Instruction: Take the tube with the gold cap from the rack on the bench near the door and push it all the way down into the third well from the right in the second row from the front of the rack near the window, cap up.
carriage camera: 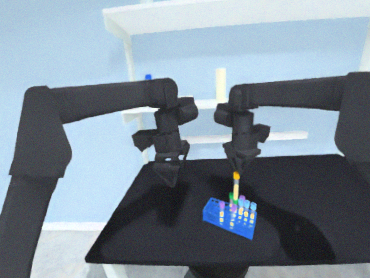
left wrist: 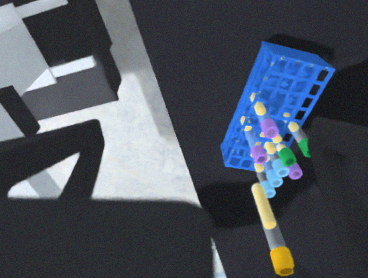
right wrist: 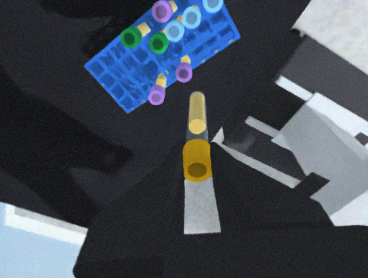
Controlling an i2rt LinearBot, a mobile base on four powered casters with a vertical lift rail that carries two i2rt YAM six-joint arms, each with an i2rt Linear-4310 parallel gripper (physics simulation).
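Frame: origin at the left arm's base, x ahead, y left, z up, level; millimetres.
Seen in the pictures: left gripper, fingertip midpoint: (carriage camera: 177,176) (left wrist: 203,130); right gripper, fingertip midpoint: (carriage camera: 238,173) (left wrist: 288,267) (right wrist: 196,152).
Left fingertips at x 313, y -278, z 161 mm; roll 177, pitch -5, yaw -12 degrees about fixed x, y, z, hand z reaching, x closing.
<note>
A point is followed by its place in that frame.
The tube with the gold cap (carriage camera: 236,189) @(x 346, y -468, z 82 mm) (left wrist: 264,207) @(x 353, y -460, z 74 mm) (right wrist: 197,112) @(x 357, y -475, z 83 mm) hangs upright, cap up, in my right gripper (carriage camera: 237,171) @(x 358, y -475, z 136 mm) (right wrist: 196,152) @(x 358, y -475, z 136 mm), which is shut on it at the cap. The blue rack (carriage camera: 243,232) @(x 349, y -505, z -120 mm) (left wrist: 250,82) @(x 387, y -406, z -115 mm) (right wrist: 112,72) @(x 455, y -404, z -73 mm) stands on the black bench. In the carriage camera the held tube is above and behind the rack's tubes; in the right wrist view its lower end shows beside the rack, clear of the wells. My left gripper (carriage camera: 171,175) @(x 313, y -278, z 162 mm) is open, above the bench to the left of the rack. The exact target well is hard to make out.
The rack holds several tubes with purple (carriage camera: 222,205) @(x 378, y -427, z -14 mm) (left wrist: 269,128) @(x 385, y -419, z -10 mm) (right wrist: 184,72) @(x 371, y -471, z -10 mm), green (left wrist: 287,156) @(x 407, y -475, z -11 mm) (right wrist: 158,43) @(x 409, y -485, z -10 mm) and light-blue caps (carriage camera: 253,205) (left wrist: 281,167) (right wrist: 191,17). The black bench top (carriage camera: 135,235) @(x 340, y -78, z -129 mm) has its front edge below the rack. White wall shelves (carriage camera: 240,20) @(x 950, y -619, z 766 mm) are behind the arms.
</note>
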